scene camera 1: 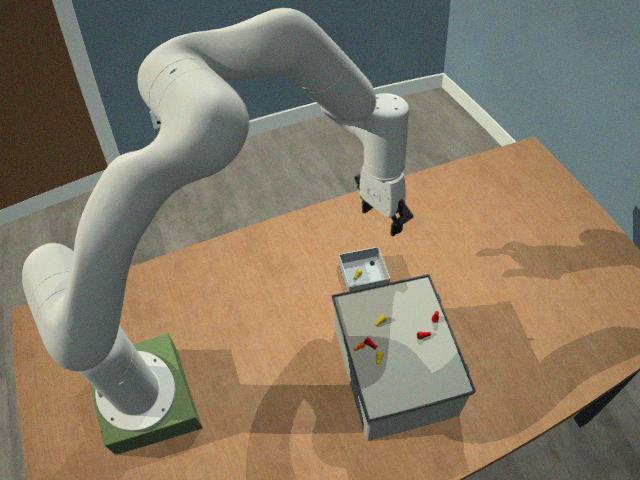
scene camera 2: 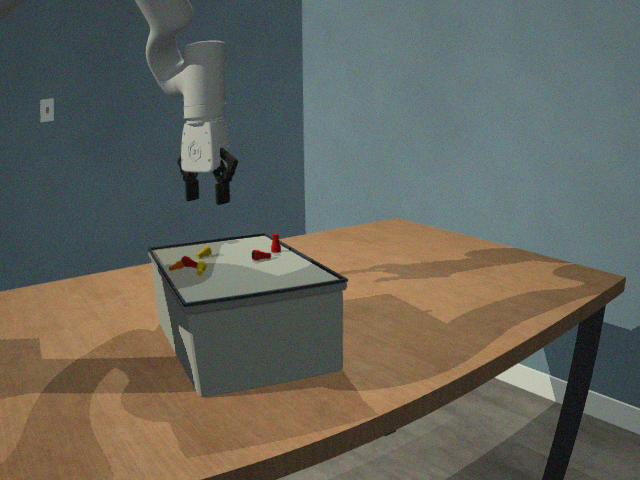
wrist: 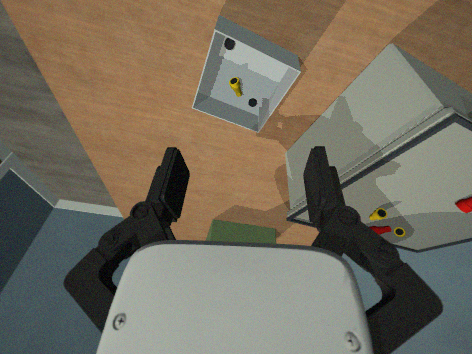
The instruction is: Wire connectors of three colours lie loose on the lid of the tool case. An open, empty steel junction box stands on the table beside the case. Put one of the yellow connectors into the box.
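A yellow connector (scene camera 1: 357, 274) (wrist: 236, 87) lies on the floor of the open steel junction box (scene camera 1: 359, 254) (wrist: 260, 45). The box is hidden in scene camera 2. My gripper (scene camera 1: 381, 219) (scene camera 2: 207, 198) (wrist: 244, 160) is open and empty, high above the table near the box. On the tool case's lid (scene camera 1: 413, 382) (scene camera 2: 242, 286) lie a yellow connector (scene camera 1: 381, 320) (scene camera 2: 204, 252) and another yellow connector (scene camera 1: 379, 357) (scene camera 2: 201, 267).
Also on the lid are an orange connector (scene camera 1: 359, 346) (scene camera 2: 176, 265), a red one (scene camera 1: 370, 343) (scene camera 2: 189, 261) close beside it, a second red one (scene camera 1: 423, 335) (scene camera 2: 261, 254) lying down, and an upright red one (scene camera 1: 435, 316) (scene camera 2: 276, 243). The case stands right beside the box.
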